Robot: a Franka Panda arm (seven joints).
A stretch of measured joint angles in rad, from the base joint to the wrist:
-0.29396, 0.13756, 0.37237, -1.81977, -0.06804, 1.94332, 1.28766
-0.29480, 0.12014, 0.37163, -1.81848, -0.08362, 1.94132, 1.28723
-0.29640, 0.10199, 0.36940, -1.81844, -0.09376, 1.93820, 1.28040
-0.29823, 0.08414, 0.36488, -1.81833, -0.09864, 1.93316, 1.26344
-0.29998, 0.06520, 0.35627, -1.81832, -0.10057, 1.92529, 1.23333
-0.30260, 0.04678, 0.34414, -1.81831, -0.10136, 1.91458, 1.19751
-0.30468, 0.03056, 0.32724, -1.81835, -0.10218, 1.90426, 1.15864
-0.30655, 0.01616, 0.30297, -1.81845, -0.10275, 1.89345, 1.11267
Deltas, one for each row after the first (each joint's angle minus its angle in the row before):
-0.00084, -0.01742, -0.00074, 0.00129, -0.01558, -0.00200, -0.00043
-0.00160, -0.01815, -0.00223, 0.00004, -0.01014, -0.00312, -0.00683
-0.00183, -0.01785, -0.00452, 0.00011, -0.00488, -0.00504, -0.01696
-0.00175, -0.01894, -0.00861, 0.00001, -0.00193, -0.00787, -0.03011
-0.00262, -0.01842, -0.01213, 0.00001, -0.00079, -0.01071, -0.03582
-0.00208, -0.01622, -0.01690, -0.00004, -0.00082, -0.01032, -0.03887
-0.00187, -0.01440, -0.02427, -0.00010, -0.00057, -0.01081, -0.04597

